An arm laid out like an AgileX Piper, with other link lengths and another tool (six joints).
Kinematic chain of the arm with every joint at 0, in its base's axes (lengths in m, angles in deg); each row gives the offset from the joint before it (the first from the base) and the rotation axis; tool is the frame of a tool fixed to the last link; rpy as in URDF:
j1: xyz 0 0 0.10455 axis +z
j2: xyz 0 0 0 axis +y
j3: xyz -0.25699 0 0.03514 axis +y
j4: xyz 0.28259 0 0.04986 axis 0.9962 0 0.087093
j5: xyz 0 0 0 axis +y
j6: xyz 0.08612 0 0.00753 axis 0.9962 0 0.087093
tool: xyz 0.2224 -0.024 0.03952 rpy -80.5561 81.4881 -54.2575
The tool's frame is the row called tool.
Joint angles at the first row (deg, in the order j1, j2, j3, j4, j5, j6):
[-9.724, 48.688, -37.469, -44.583, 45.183, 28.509]
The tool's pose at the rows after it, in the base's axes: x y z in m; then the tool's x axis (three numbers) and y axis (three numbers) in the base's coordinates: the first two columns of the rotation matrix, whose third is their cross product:
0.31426 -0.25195 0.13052 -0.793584 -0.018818 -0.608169 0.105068 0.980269 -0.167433
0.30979 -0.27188 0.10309 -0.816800 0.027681 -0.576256 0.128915 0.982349 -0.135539
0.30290 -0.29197 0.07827 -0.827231 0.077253 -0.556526 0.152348 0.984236 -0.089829
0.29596 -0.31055 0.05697 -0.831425 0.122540 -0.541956 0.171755 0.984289 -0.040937
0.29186 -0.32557 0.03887 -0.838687 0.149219 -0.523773 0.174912 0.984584 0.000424
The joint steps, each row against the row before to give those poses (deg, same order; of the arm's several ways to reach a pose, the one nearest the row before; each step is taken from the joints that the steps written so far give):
[-4.510, 5.486, 0.023, -0.235, -2.727, 0.597]
[-6.152, 4.571, 0.015, 2.754, -4.472, -3.272]
[-7.031, 4.058, -0.280, 5.316, -4.943, -6.184]
[-6.655, 4.049, -0.928, 7.327, -4.114, -8.505]
[-5.299, 4.183, -1.624, 8.132, -2.598, -9.965]

